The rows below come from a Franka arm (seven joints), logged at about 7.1 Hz.
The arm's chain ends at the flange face. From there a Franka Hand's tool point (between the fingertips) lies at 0.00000 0.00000 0.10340 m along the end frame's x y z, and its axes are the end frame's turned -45 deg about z.
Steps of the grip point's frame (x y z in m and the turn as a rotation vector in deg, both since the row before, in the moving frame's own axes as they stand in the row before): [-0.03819, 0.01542, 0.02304, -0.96, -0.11, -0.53]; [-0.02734, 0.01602, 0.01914, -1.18, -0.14, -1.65]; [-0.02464, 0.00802, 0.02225, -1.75, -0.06, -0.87]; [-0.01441, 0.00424, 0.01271, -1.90, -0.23, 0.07]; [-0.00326, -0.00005, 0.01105, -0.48, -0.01, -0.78]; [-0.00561, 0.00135, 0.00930, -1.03, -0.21, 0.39]
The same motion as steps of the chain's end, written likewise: [-0.01719, 0.03655, 0.02305, -0.76, 0.60, -0.53]; [-0.00936, 0.02900, 0.01916, -0.93, 0.74, -1.65]; [-0.01393, 0.02080, 0.02230, -1.28, 1.20, -0.87]; [-0.00932, 0.01047, 0.01277, -1.51, 1.18, 0.07]; [-0.00294, 0.00165, 0.01105, -0.35, 0.33, -0.78]; [-0.00405, 0.00334, 0.00932, -0.88, 0.58, 0.39]
